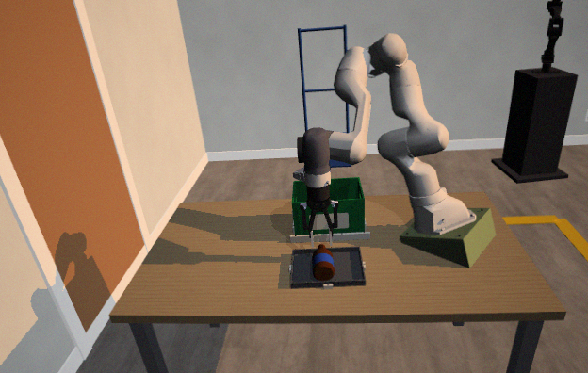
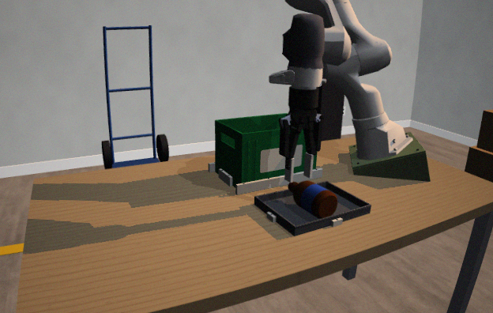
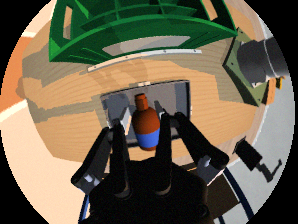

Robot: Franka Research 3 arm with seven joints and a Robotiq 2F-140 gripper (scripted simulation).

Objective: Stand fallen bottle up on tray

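Right now my hand is 50 mm to the right of the bottle and 60 mm above it. Also, from my hand: green crate: 50 mm behind, 220 mm to the right, 20 mm below; tray: 10 mm behind, 50 mm to the left, 90 mm below.
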